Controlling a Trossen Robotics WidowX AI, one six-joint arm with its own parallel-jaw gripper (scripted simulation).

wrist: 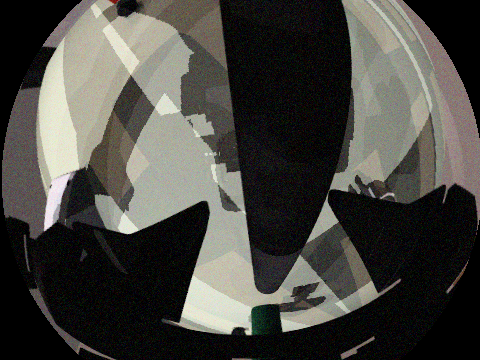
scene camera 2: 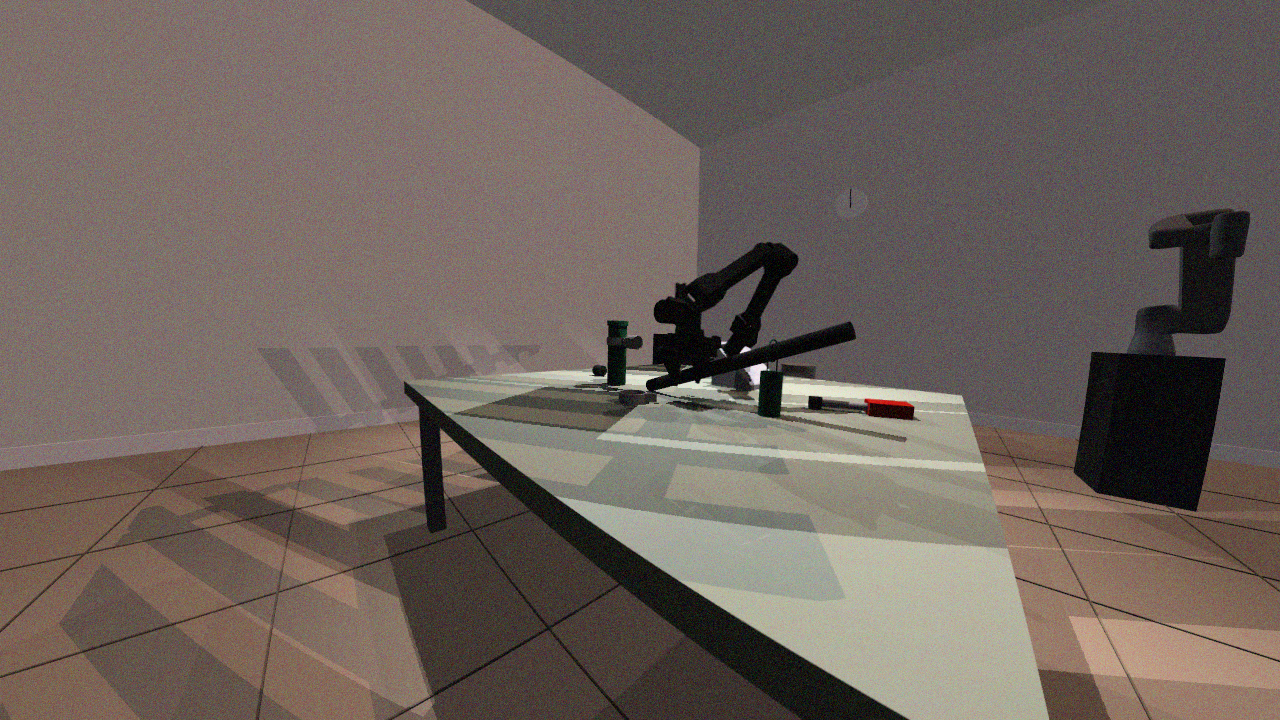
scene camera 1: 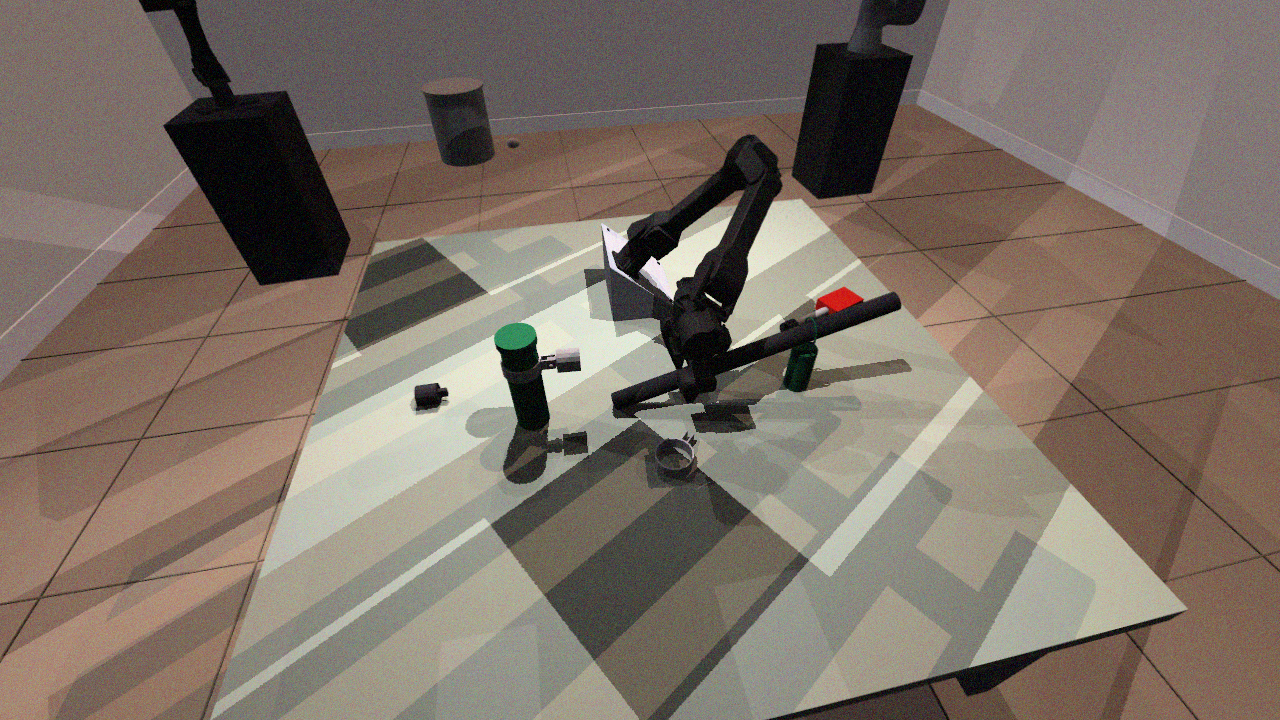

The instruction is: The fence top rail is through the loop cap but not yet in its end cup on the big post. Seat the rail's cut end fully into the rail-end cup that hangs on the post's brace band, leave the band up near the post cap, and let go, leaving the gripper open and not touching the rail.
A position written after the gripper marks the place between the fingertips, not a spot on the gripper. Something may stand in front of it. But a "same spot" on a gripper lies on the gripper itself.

gripper: wrist; scene camera 2 686, 384; scene camera 1
dark top rail: wrist 290, 76; scene camera 2; scene camera 1
same spot on dark top rail: [scene camera 2: 829, 336] = [scene camera 1: 880, 314]
same spot on gripper: [scene camera 1: 678, 363] = [wrist: 203, 223]
